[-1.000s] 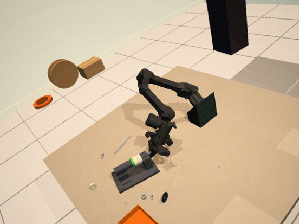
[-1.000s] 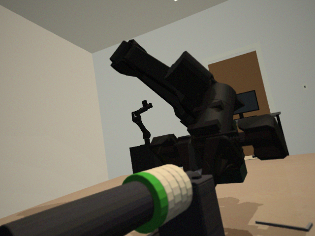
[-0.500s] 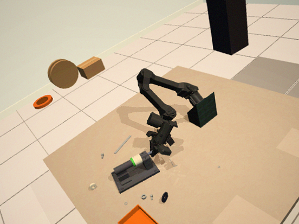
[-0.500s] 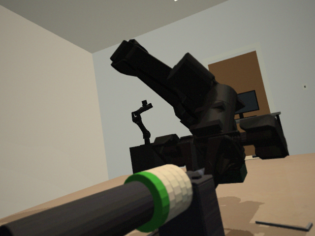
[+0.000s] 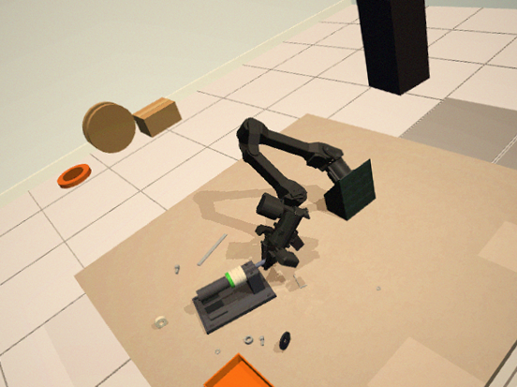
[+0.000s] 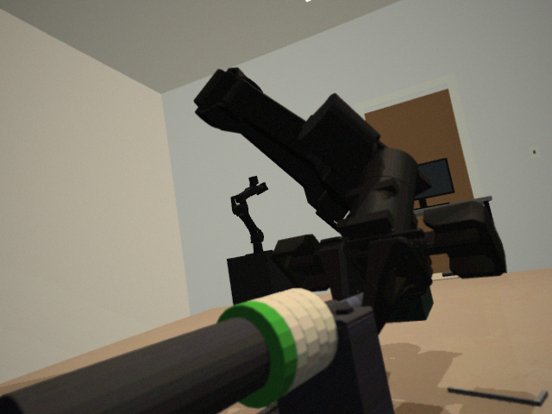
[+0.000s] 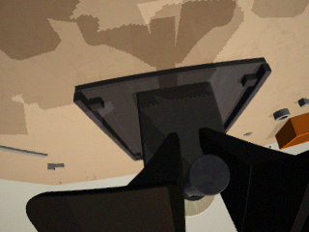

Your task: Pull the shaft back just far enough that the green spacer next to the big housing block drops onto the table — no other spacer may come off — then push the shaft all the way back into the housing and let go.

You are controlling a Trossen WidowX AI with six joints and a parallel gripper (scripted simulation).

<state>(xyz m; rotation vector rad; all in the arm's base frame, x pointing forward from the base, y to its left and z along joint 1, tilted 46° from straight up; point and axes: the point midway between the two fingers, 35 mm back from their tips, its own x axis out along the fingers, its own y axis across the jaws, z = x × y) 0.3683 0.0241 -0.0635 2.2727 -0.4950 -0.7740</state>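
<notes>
The grey shaft is 5 cm ahead of my gripper tip, 1 cm to the right of it and 2 cm above it. Also, from my gripper tip: allen key: 6 cm behind, 9 cm to the left, 5 cm below; green spacer: 11 cm ahead, 1 cm to the right, 2 cm above; black ring: 9 cm ahead, 23 cm to the left, 3 cm below.
</notes>
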